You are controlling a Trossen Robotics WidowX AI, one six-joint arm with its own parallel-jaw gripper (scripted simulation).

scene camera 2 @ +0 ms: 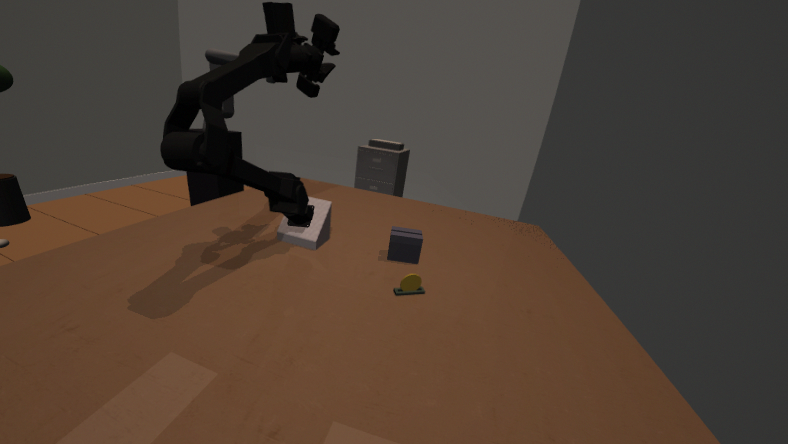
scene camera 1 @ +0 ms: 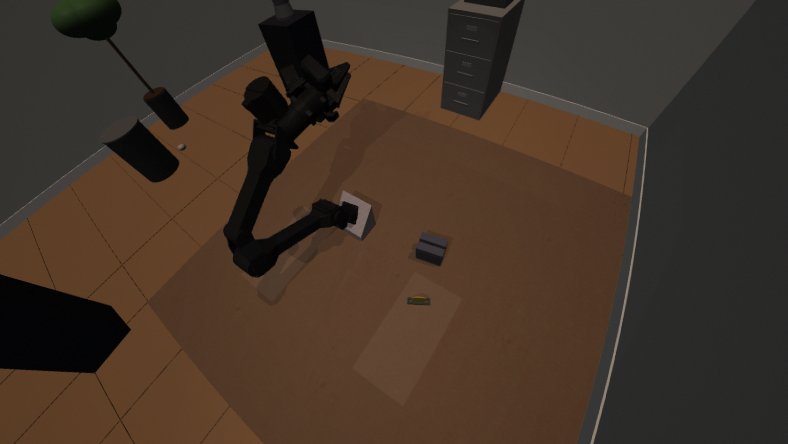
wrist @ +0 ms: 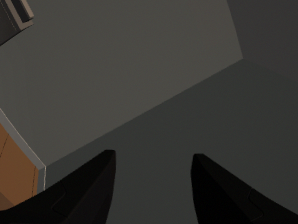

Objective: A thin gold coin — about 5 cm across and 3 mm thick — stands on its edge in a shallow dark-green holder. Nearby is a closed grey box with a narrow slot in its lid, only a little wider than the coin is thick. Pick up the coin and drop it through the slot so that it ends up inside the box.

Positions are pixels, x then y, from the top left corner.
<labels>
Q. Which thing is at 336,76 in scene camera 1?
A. My gripper.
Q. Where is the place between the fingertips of my gripper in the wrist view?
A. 154,161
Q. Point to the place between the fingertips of my gripper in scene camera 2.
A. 336,58
</labels>
